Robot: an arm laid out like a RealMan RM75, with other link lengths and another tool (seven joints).
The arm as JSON. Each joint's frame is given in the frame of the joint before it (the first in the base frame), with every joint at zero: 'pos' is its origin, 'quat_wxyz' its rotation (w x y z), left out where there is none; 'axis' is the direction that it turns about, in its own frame. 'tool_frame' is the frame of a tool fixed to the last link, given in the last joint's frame.
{
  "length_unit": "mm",
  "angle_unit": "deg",
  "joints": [
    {
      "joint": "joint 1",
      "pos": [
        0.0,
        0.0,
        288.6
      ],
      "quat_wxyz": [
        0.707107,
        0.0,
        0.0,
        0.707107
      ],
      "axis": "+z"
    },
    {
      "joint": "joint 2",
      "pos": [
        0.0,
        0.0,
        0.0
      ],
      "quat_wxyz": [
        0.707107,
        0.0,
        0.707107,
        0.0
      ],
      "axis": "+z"
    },
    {
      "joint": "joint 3",
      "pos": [
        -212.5,
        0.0,
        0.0
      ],
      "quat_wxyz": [
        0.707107,
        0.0,
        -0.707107,
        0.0
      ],
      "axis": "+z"
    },
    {
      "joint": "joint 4",
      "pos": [
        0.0,
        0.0,
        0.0
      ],
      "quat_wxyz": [
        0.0,
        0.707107,
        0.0,
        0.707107
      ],
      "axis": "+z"
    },
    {
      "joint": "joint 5",
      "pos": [
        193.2,
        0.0,
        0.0
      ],
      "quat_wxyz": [
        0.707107,
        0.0,
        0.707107,
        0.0
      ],
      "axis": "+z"
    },
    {
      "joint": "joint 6",
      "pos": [
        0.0,
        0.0,
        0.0
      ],
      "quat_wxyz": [
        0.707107,
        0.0,
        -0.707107,
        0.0
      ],
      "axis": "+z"
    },
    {
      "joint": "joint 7",
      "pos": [
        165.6,
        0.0,
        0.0
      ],
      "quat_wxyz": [
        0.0,
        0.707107,
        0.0,
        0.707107
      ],
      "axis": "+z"
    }
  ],
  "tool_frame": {
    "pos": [
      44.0,
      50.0,
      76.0
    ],
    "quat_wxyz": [
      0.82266,
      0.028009,
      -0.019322,
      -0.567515
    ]
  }
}
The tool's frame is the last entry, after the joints.
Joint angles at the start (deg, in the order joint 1, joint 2, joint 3, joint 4, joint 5, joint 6, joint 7):
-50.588, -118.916, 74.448, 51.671, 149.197, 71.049, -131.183
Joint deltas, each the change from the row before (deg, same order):
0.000, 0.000, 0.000, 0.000, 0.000, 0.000, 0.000
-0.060, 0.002, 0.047, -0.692, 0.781, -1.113, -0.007
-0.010, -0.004, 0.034, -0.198, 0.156, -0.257, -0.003
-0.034, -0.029, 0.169, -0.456, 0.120, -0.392, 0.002
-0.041, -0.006, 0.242, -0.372, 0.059, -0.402, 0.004
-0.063, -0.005, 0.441, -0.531, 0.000, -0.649, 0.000
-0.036, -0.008, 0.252, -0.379, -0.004, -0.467, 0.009
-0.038, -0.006, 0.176, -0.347, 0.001, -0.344, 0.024
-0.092, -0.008, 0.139, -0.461, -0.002, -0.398, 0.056
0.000, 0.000, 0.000, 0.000, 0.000, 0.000, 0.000
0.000, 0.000, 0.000, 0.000, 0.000, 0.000, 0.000
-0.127, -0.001, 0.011, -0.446, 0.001, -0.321, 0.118
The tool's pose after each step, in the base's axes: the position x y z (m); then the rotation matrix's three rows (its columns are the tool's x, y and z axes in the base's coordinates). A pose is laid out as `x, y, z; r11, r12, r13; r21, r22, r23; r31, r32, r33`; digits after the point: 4 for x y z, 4 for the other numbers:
-0.2064, 0.3449, -0.0550; 0.9219, -0.0227, -0.3868; 0.1290, -0.9233, 0.3617; -0.3653, -0.3833, -0.8483
-0.2106, 0.3481, -0.0547; 0.9176, -0.0291, -0.3964; 0.1320, -0.9184, 0.3730; -0.3749, -0.3946, -0.8389
-0.2117, 0.3487, -0.0548; 0.9166, -0.0301, -0.3987; 0.1329, -0.9175, 0.3748; -0.3771, -0.3966, -0.8370
-0.2134, 0.3486, -0.0556; 0.9150, -0.0306, -0.4024; 0.1340, -0.9175, 0.3745; -0.3806, -0.3966, -0.8354
-0.2147, 0.3488, -0.0563; 0.9137, -0.0328, -0.4051; 0.1335, -0.9173, 0.3753; -0.3839, -0.3969, -0.8337
-0.2162, 0.3492, -0.0576; 0.9122, -0.0369, -0.4081; 0.1315, -0.9169, 0.3769; -0.3881, -0.3975, -0.8315
-0.2173, 0.3496, -0.0585; 0.9113, -0.0390, -0.4098; 0.1308, -0.9164, 0.3783; -0.3903, -0.3984, -0.8300
-0.2184, 0.3497, -0.0592; 0.9105, -0.0402, -0.4115; 0.1307, -0.9163, 0.3786; -0.3923, -0.3984, -0.8291
-0.2194, 0.3499, -0.0601; 0.9097, -0.0412, -0.4132; 0.1306, -0.9162, 0.3787; -0.3942, -0.3985, -0.8281
-0.2194, 0.3499, -0.0601; 0.9097, -0.0412, -0.4132; 0.1306, -0.9162, 0.3787; -0.3942, -0.3985, -0.8281
-0.2194, 0.3499, -0.0601; 0.9097, -0.0412, -0.4132; 0.1306, -0.9162, 0.3787; -0.3942, -0.3985, -0.8281
-0.2203, 0.3501, -0.0607; 0.9092, -0.0419, -0.4142; 0.1304, -0.9162, 0.3788; -0.3954, -0.3984, -0.8276

